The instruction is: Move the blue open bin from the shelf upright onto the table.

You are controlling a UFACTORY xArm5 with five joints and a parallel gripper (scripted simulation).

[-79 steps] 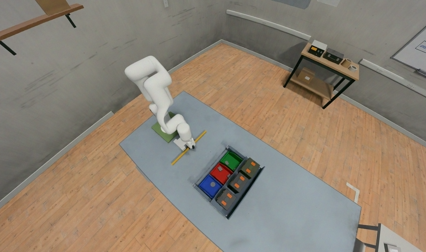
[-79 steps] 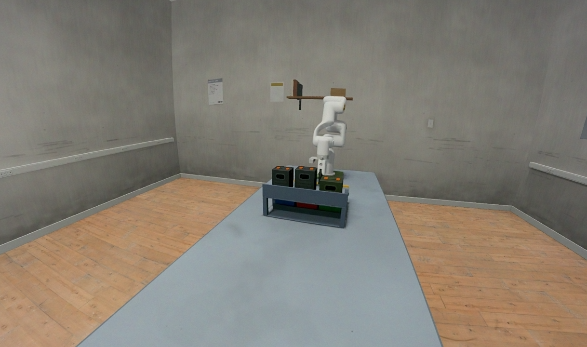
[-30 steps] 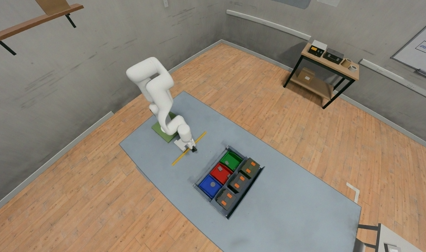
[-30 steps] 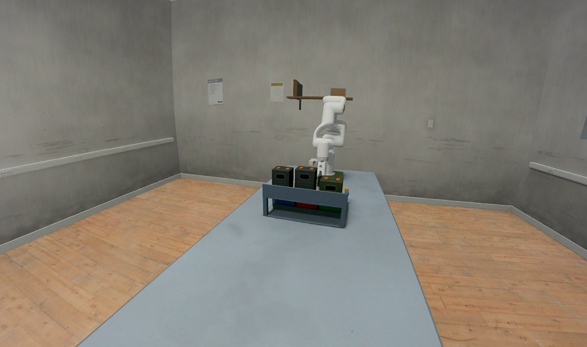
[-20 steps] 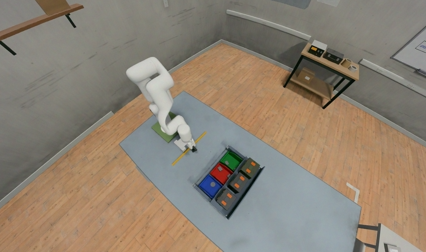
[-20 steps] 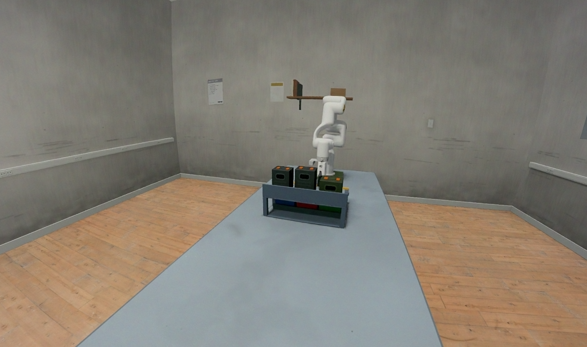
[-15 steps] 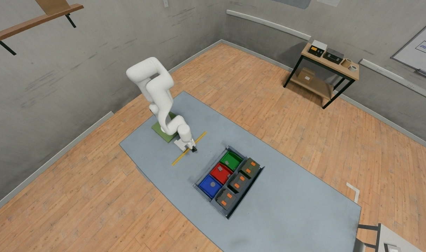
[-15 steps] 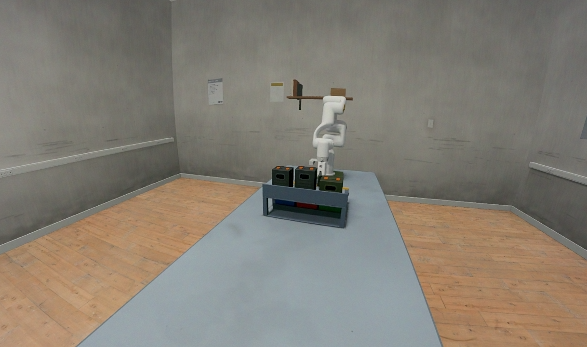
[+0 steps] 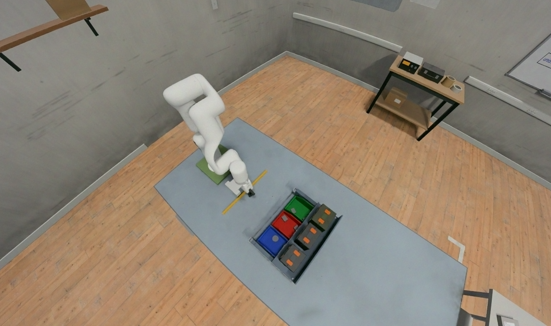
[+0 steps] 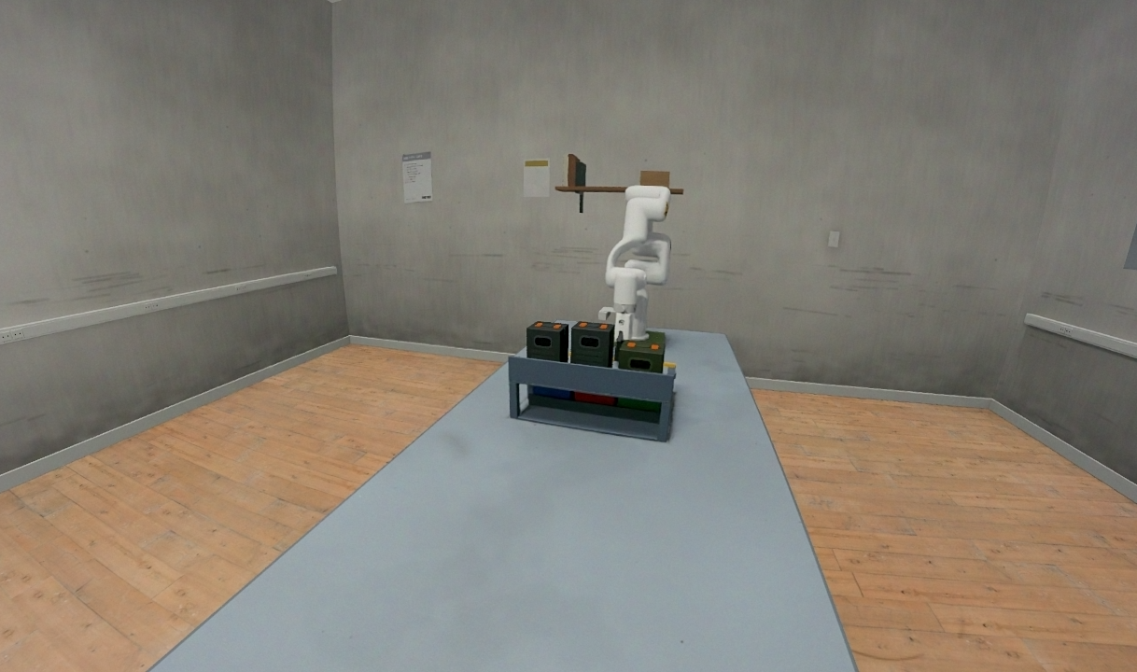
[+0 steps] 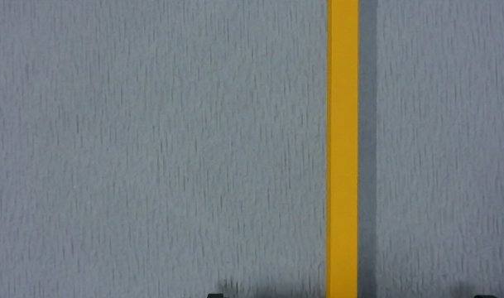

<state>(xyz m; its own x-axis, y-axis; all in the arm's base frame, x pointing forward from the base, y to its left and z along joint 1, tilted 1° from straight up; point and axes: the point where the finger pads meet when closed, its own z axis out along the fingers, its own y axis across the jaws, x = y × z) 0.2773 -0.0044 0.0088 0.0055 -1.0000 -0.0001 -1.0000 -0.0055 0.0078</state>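
Right now the yellow bar is 20 mm below my hand. The rest, counted from my hand: red bin (340 mm ahead, 20 mm above); grey disc (320 mm ahead, 90 mm to the right, 10 mm below); green bin (330 mm ahead, 110 mm to the left, 20 mm above).
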